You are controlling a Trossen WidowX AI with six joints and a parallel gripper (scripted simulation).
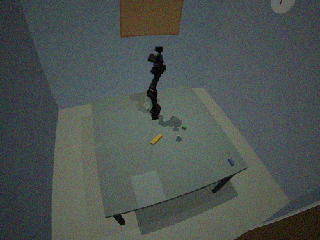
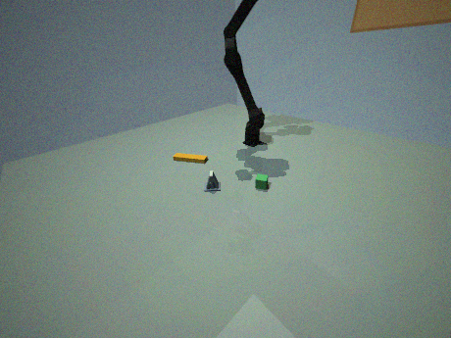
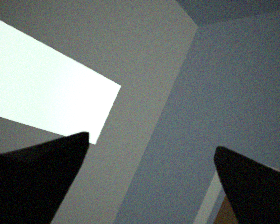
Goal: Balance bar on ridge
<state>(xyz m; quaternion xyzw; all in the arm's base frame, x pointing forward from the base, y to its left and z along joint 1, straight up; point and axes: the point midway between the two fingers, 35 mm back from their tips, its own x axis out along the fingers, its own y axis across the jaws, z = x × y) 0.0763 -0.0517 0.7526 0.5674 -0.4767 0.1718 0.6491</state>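
My gripper tip is 19 cm short of the bar, 2 cm to the left of it and 77 cm above it. Also, from my gripper tip: blue object 65 cm ahead, 56 cm to the left, 77 cm below; then green cube 14 cm ahead, 30 cm to the left, 76 cm below.
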